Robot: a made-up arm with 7 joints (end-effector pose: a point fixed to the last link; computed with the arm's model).
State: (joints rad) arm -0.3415 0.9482 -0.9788 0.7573 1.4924 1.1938 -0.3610
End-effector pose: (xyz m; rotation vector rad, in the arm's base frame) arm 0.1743 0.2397 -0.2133 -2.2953 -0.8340 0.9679
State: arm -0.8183 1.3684 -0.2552 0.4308 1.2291 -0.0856 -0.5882
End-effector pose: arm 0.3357 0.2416 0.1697 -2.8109 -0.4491 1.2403
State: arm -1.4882 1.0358 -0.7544 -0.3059 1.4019 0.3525 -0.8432
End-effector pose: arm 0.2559 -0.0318 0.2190 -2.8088 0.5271 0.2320
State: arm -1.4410 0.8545 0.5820 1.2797 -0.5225 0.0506 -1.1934
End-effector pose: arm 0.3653 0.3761 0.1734 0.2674 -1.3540 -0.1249
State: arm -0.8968 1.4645 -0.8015 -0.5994 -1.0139 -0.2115 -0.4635
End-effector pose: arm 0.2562 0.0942 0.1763 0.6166 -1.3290 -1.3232
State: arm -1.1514 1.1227 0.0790 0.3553 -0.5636 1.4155 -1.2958
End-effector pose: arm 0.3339 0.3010 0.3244 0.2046 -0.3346 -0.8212
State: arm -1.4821 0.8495 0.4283 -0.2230 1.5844 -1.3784 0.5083
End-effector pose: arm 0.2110 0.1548 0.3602 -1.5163 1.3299 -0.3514
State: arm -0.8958 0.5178 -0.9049 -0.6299 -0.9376 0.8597 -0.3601
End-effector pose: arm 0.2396 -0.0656 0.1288 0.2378 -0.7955 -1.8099
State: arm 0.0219 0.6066 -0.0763 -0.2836 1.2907 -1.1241 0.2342
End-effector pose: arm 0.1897 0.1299 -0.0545 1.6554 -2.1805 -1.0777
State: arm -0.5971 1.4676 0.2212 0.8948 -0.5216 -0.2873 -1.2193
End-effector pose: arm 0.2121 0.4294 0.2704 1.4031 -0.6501 -0.6633
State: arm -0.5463 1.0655 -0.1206 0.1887 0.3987 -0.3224 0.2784
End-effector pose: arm 0.3196 0.2034 0.0900 2.2123 -1.2116 -0.1629
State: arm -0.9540 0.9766 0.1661 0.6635 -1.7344 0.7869 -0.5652
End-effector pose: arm 0.3648 0.3623 0.1451 -0.3986 -0.8229 -0.2387
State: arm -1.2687 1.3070 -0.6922 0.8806 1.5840 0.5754 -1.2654
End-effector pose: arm 0.3947 0.2834 0.1772 2.0922 1.7624 -0.6599
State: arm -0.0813 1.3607 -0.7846 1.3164 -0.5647 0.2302 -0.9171
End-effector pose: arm 0.1180 0.4886 0.0406 0.8898 1.2768 -0.6939
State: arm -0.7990 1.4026 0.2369 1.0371 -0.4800 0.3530 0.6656
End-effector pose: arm 0.2505 0.4284 0.2437 1.5259 0.3532 1.3682
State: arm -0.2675 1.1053 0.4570 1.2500 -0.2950 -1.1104 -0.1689
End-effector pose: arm 0.1272 0.4472 0.0257 1.8815 -0.6845 0.3444
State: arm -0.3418 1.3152 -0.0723 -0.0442 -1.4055 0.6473 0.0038
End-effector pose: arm 0.3158 0.2588 0.1438 0.7144 -0.1113 -0.3412
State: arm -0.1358 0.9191 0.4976 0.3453 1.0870 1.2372 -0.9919
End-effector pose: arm 0.2770 0.3466 0.0646 1.3641 1.3100 -0.0357
